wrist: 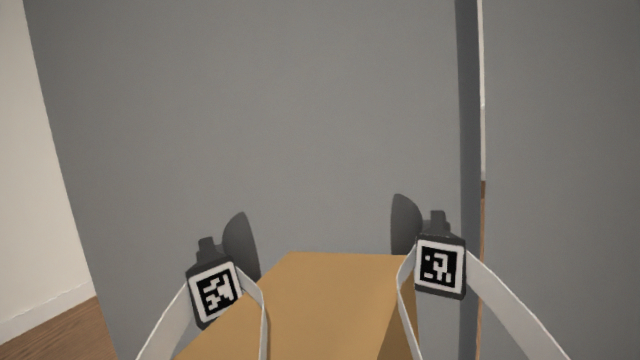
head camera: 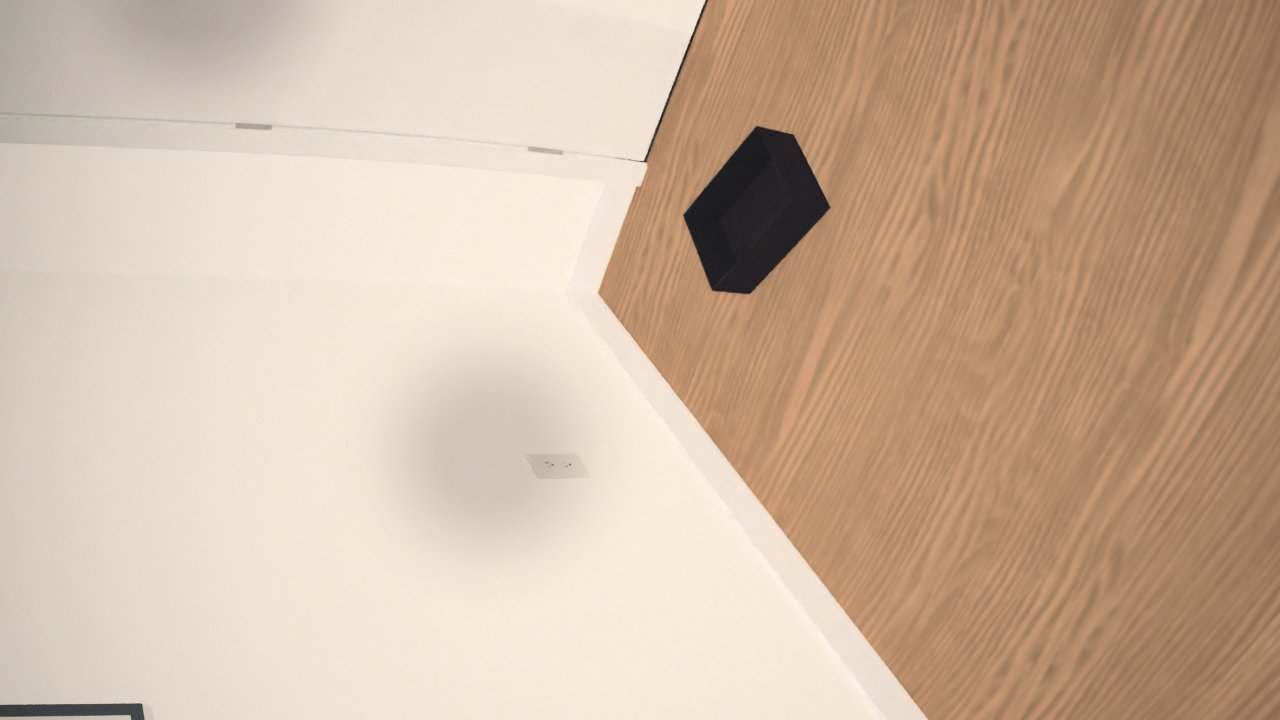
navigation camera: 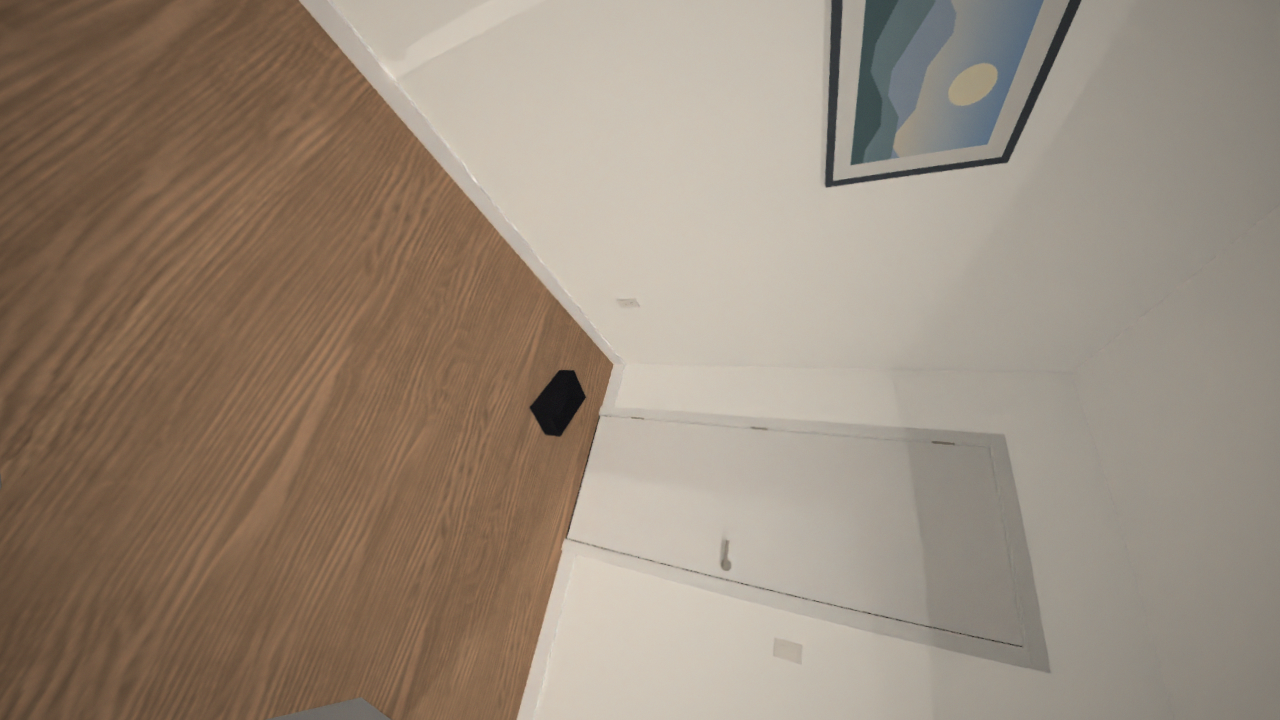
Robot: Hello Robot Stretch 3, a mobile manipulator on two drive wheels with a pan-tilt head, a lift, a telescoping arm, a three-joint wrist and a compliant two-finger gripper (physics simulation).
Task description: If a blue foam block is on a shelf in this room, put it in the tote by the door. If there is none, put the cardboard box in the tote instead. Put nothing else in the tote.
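Places are measured from the robot's base along level axes (x ahead, y left, z up), in millimetres.
Pixels of known places: gripper, fingertip midpoint: (wrist: 322,231).
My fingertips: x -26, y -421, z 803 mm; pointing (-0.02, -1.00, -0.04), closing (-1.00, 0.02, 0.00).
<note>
For each thing: its top centre in the pictures, then the offset to it from my fingertips.
- black open-topped bin at its top centre: (head camera: 734,208) (navigation camera: 567,402) dx +1632, dy +173, dz -703 mm
- cardboard box at its top centre: (wrist: 307,306) dx +9, dy +69, dz +0 mm
The tote, a black open-topped bin (head camera: 785,234) (navigation camera: 557,402), stands on the wooden floor near the room corner beside the white door (head camera: 429,80) (navigation camera: 760,501). Its inside shows in the head view, dark, with no object visible in it. My gripper (wrist: 322,231) is shut on the cardboard box (wrist: 335,300), a plain tan-brown box that sits between the two fingers at the bottom of the wrist view. The box's near end is cut off by the frame. The gripper does not show in the head or navigation view. A blue foam block and a shelf do not show in these views.
Grey upright panels (wrist: 300,125) fill much of the wrist view behind the fingers, with a narrow gap at the right. A grey edge (navigation camera: 335,710) shows at the bottom of the navigation view. A framed picture (navigation camera: 971,85) hangs on the white wall (navigation camera: 716,223).
</note>
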